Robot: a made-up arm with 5 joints.
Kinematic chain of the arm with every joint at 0, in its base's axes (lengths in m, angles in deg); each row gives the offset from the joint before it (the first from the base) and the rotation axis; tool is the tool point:
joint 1: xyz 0 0 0.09 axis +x
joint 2: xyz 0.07 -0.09 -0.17 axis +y
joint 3: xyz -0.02 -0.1 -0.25 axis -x
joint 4: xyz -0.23 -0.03 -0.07 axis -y
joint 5: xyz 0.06 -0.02 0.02 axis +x
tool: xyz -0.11 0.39 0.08
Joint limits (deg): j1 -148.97..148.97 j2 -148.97..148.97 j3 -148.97..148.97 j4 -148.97..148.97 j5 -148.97..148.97
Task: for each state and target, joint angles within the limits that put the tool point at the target. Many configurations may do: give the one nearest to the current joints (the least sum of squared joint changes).
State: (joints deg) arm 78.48 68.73 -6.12 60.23 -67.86
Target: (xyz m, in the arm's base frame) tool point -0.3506 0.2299 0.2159
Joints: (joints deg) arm 92.76 71.50 -16.32 56.47 -53.83
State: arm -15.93 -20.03 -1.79 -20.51 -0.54
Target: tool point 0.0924 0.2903 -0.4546
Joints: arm 13.95 -44.23 9.29 -21.34 -9.05
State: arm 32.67 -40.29 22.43 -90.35 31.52
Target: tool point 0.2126 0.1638 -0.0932
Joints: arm 39.65 -47.99 5.47 -66.23 41.44
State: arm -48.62 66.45 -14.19 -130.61 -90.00
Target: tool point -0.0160 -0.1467 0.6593
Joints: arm -36.13 102.18 -22.24 -121.17 -127.68
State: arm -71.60 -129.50 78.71 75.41 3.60
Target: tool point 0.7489 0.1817 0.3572
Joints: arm -111.84 -148.97 86.56 96.39 17.79
